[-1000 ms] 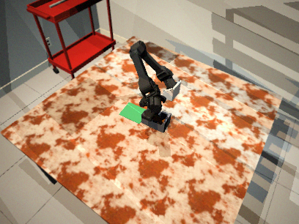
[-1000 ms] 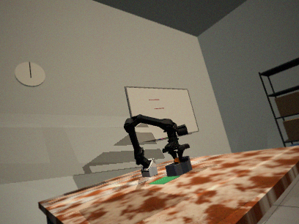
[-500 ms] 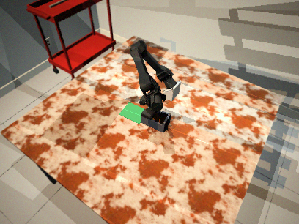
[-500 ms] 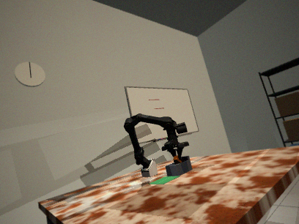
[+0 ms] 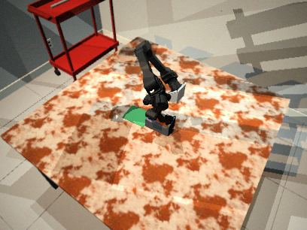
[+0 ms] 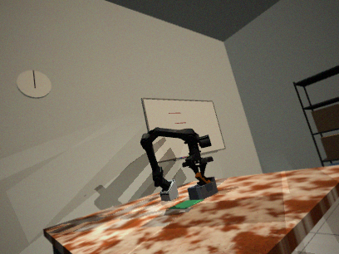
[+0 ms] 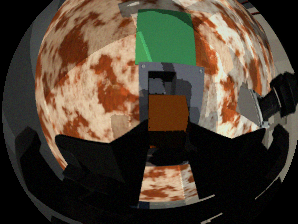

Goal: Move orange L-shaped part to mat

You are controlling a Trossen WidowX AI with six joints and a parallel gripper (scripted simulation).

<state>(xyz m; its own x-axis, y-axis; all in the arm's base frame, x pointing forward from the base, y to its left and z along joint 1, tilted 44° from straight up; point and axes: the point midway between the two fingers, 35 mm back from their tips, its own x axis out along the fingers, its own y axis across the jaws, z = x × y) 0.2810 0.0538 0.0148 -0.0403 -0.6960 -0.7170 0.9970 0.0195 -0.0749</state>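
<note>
The green mat lies 140 mm to the right of my gripper tip, 120 mm below it and 10 mm behind it. Round my gripper tip: orange L-shaped part: 30 mm to the left, 30 mm below, 20 mm behind.
</note>
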